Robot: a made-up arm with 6 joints.
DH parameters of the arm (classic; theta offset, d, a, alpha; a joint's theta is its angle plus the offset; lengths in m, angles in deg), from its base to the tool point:
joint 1: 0 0.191 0 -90
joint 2: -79.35 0 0.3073 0
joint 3: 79.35 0 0.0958 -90
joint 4: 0 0.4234 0 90
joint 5: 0 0 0.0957 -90
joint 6: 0 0.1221 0 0
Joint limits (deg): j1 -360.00..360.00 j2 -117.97..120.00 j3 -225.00..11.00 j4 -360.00..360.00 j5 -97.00..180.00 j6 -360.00..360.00
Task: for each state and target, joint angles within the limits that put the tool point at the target. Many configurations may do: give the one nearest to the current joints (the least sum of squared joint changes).
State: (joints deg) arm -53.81 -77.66 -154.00 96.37 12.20 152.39
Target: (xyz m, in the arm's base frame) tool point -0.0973 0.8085 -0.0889
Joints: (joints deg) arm -88.39 -104.77 -183.17 94.55 9.25 152.39
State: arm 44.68 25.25 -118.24 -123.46 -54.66 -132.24
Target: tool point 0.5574 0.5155 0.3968
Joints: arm 33.60 43.61 -132.55 -116.51 -22.51 -132.24
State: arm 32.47 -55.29 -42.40 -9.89 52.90 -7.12
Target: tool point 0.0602 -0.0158 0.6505
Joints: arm 20.71 -93.18 -45.18 -23.59 73.60 -7.12
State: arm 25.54 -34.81 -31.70 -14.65 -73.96 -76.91
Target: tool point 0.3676 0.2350 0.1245
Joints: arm 27.52 9.29 -21.66 -14.40 -53.97 -76.91
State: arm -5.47 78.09 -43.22 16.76 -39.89 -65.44
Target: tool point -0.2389 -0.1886 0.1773
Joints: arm 27.25 120.00 9.30 31.06 -8.65 -65.44
